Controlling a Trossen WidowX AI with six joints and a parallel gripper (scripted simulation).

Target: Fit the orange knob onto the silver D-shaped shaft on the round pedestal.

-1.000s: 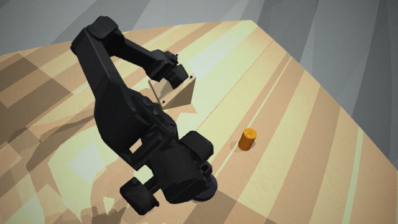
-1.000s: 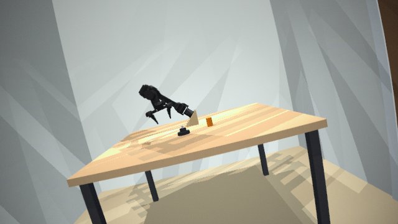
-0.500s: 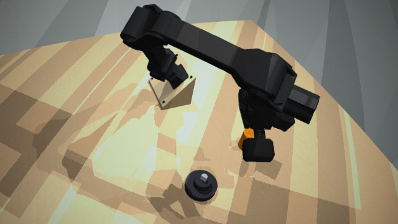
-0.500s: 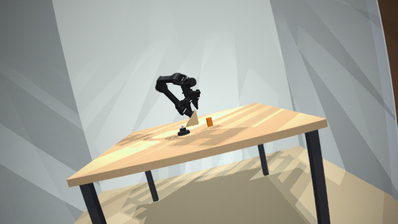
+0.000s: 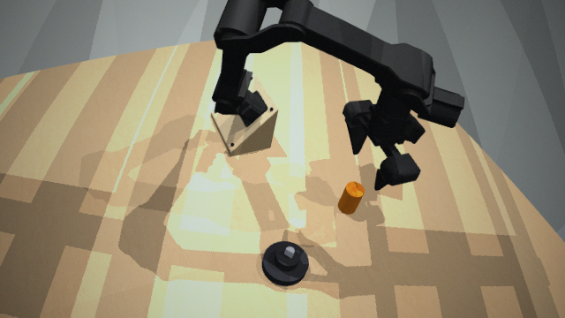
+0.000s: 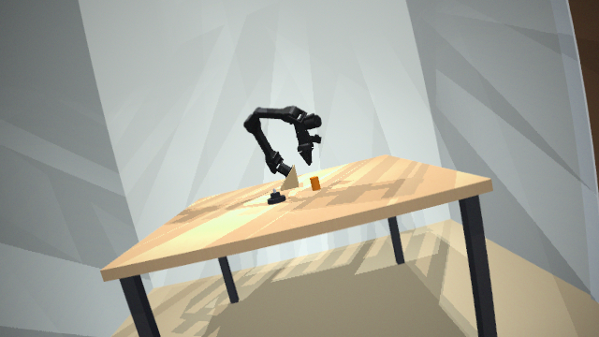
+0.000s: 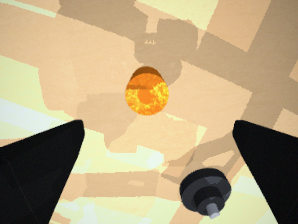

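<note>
Right now my gripper tip is 8 cm above the orange knob and 1 cm past it. Also, from my gripper tip: pedestal with D-shaped shaft (18 cm to the right, 9 cm below, 7 cm ahead).
</note>
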